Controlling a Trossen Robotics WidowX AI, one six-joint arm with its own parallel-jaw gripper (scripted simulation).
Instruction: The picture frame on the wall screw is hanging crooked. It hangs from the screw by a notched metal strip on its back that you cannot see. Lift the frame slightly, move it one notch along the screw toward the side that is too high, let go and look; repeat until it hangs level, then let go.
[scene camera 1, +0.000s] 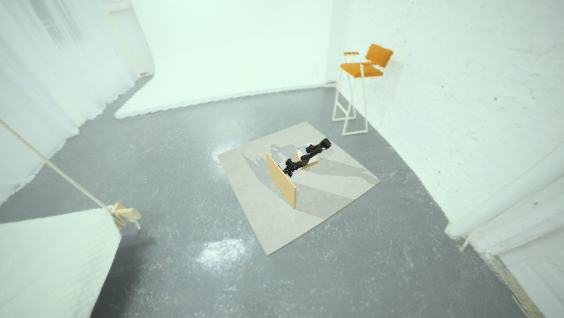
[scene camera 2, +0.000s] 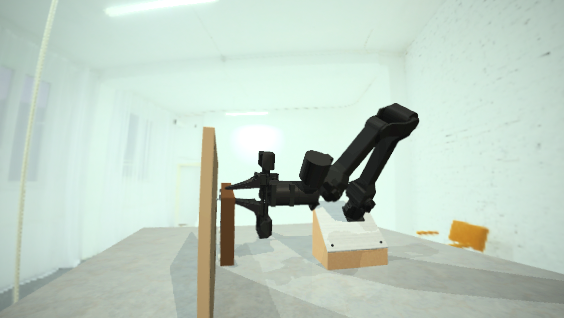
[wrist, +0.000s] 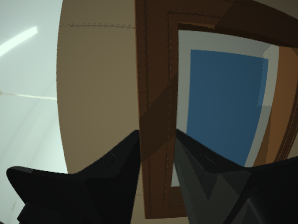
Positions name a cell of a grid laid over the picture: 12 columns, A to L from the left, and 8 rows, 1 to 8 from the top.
Observation:
The gripper (scene camera 2: E5) carries a picture frame (scene camera 2: E6). Further things: a wall board (wrist: D4).
The gripper is seen too in the wrist view (wrist: G5).

